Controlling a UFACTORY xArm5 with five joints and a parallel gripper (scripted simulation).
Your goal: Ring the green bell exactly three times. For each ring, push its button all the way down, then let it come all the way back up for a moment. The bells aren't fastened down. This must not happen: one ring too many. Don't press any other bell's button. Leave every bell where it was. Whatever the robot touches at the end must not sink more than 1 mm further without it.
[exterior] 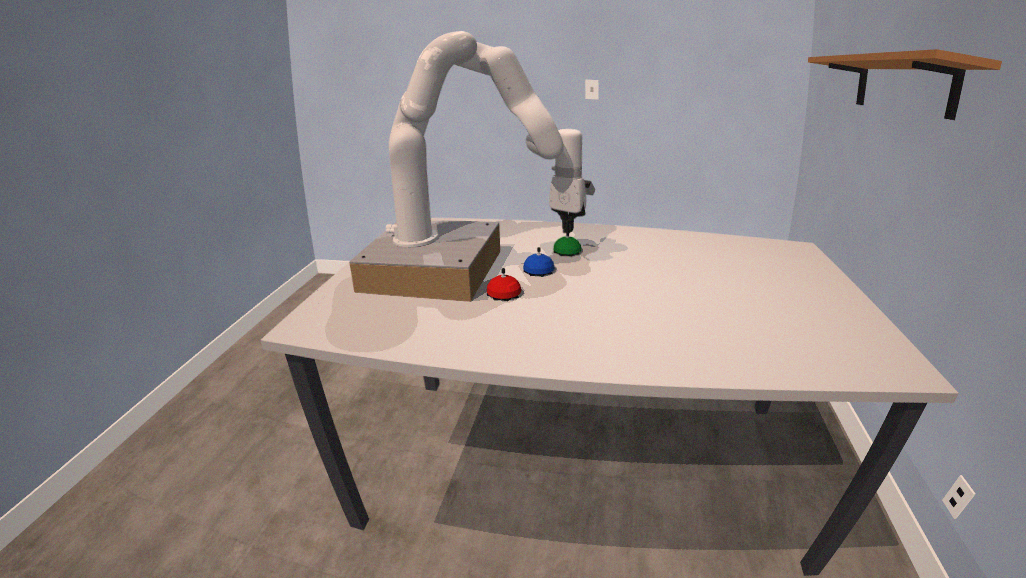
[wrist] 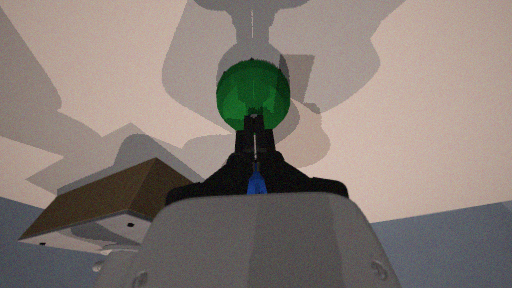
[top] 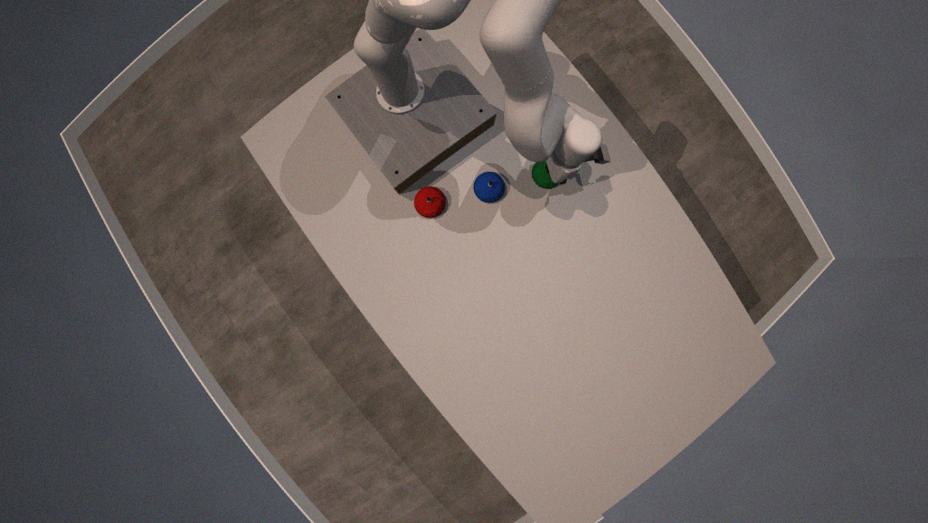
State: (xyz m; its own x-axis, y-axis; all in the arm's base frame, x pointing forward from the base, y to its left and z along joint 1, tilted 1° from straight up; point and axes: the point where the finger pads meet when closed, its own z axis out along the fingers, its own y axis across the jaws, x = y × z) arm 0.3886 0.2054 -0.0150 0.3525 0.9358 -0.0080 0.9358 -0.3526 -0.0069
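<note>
My hand is 4 cm above the green bell. The rest, counted from my hand: blue bell 6 cm behind, 15 cm to the right, 4 cm below; red bell 12 cm behind, 31 cm to the right, 4 cm below.
</note>
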